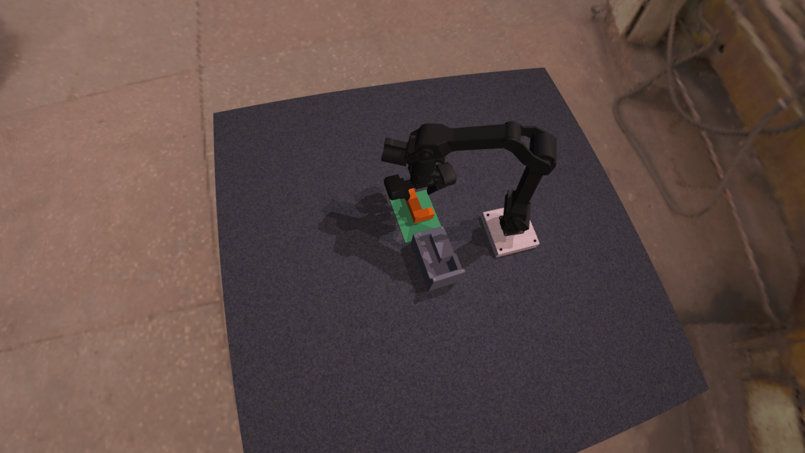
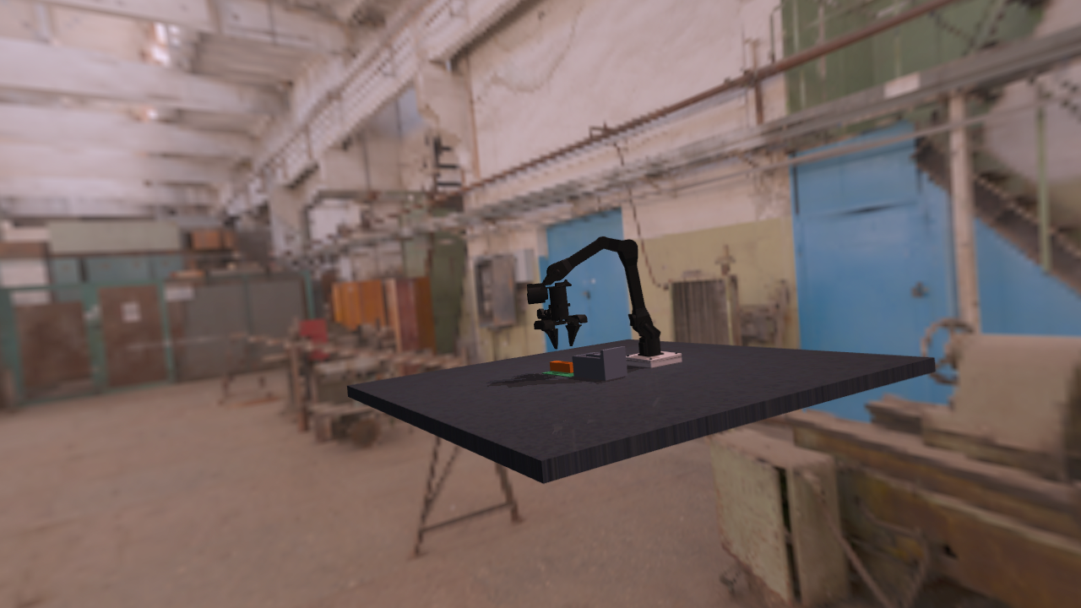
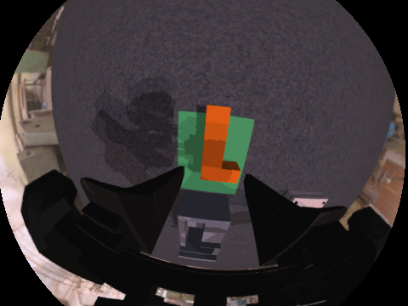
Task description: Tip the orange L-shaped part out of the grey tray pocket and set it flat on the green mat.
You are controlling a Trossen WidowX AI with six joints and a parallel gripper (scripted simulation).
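Right now the orange L-shaped part is 60 mm below my gripper tip, 20 mm behind it and 10 mm to the left of it. Also, from my gripper tip: green mat (100 mm below, 20 mm to the left).
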